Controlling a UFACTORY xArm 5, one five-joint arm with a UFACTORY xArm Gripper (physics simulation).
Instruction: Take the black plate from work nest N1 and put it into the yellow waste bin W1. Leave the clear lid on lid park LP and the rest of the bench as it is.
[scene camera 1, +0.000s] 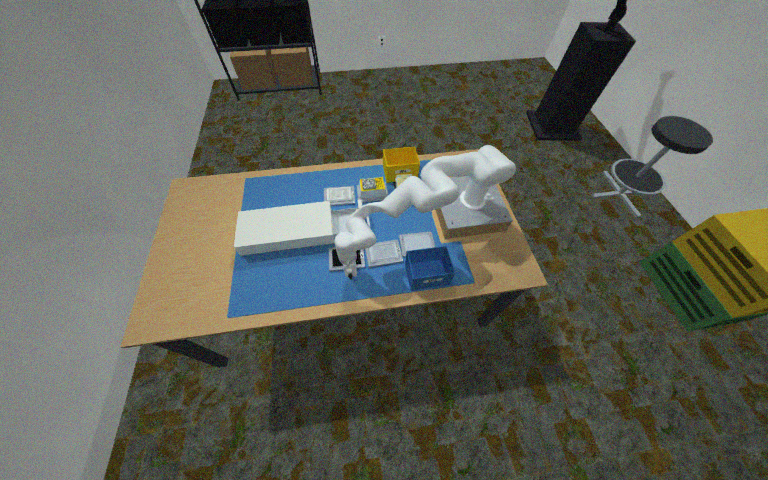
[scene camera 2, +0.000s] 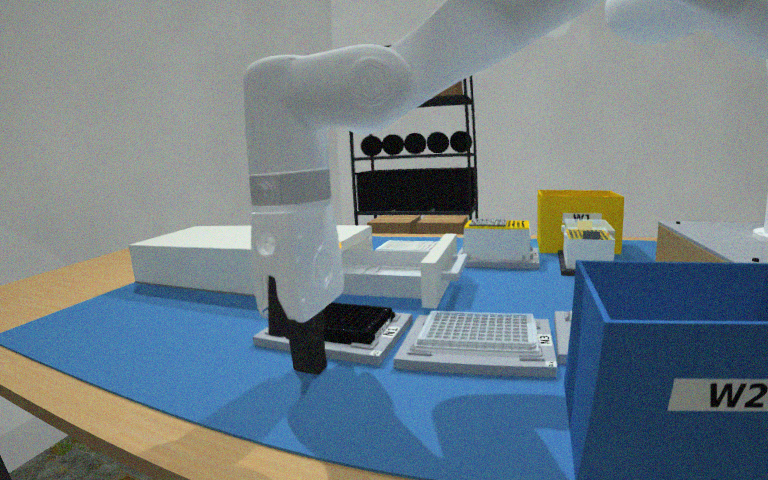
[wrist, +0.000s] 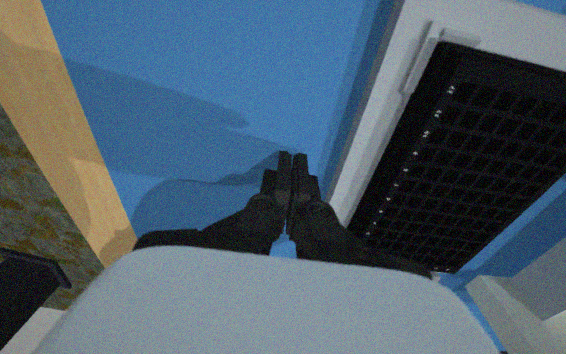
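Observation:
The black plate lies flat in the grey work nest N1. My gripper is shut and empty, its black fingertips together. It points down low over the blue mat, just beside N1 on the side of the table's front edge, apart from the plate. The yellow bin W1 stands upright at the back right. No LP label is readable; a pale flat holder sits behind the blue bin, but I cannot tell whether it bears the clear lid.
A clear well plate sits in nest N3, right of N1. The blue bin W2 stands farther right. A long white box unit with an extended tray lies behind N1. Tip boxes stand near W1.

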